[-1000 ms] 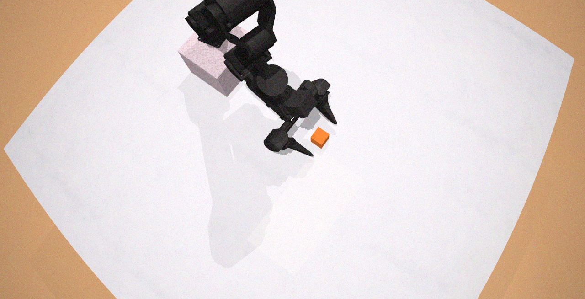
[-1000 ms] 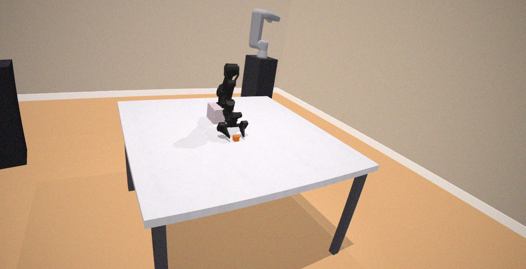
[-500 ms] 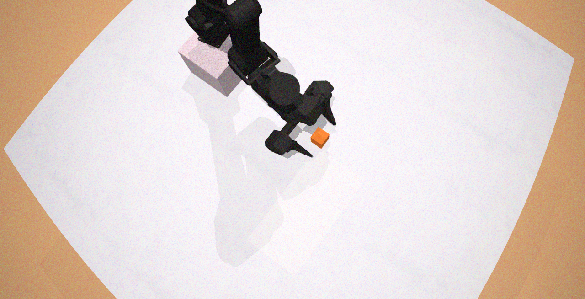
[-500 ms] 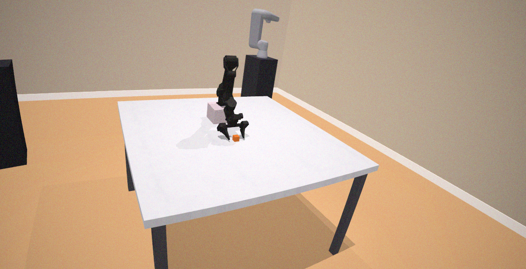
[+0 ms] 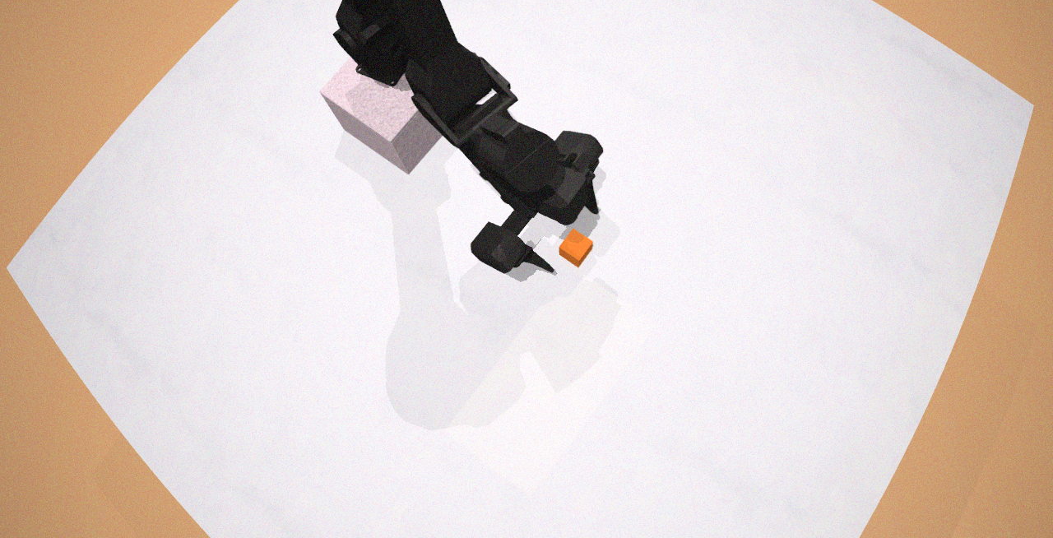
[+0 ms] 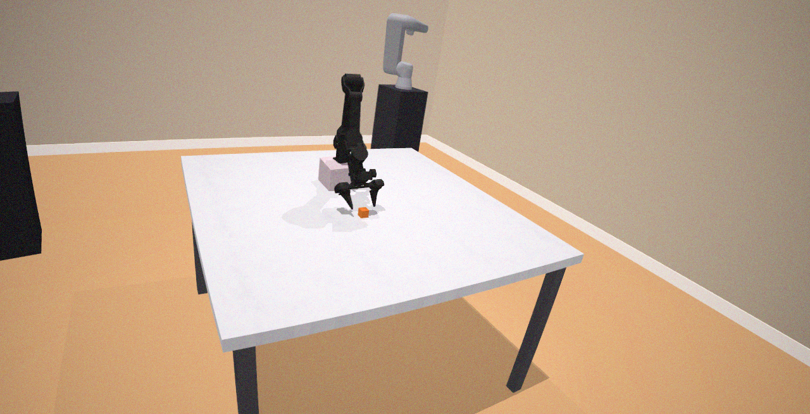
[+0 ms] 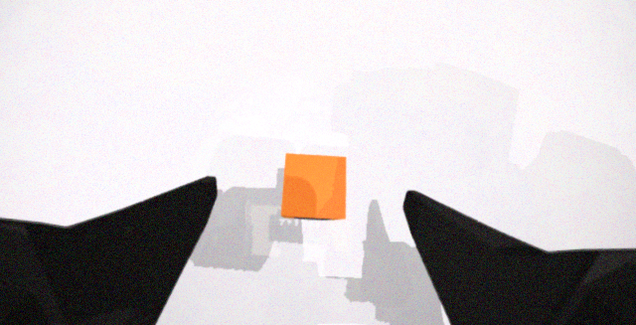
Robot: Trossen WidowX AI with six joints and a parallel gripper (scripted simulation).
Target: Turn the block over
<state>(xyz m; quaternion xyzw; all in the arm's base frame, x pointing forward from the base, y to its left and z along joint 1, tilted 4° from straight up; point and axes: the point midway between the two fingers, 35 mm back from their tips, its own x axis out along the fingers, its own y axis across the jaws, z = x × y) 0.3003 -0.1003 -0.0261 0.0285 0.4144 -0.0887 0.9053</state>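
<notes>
The block lies 20 mm below my gripper tip.
</notes>
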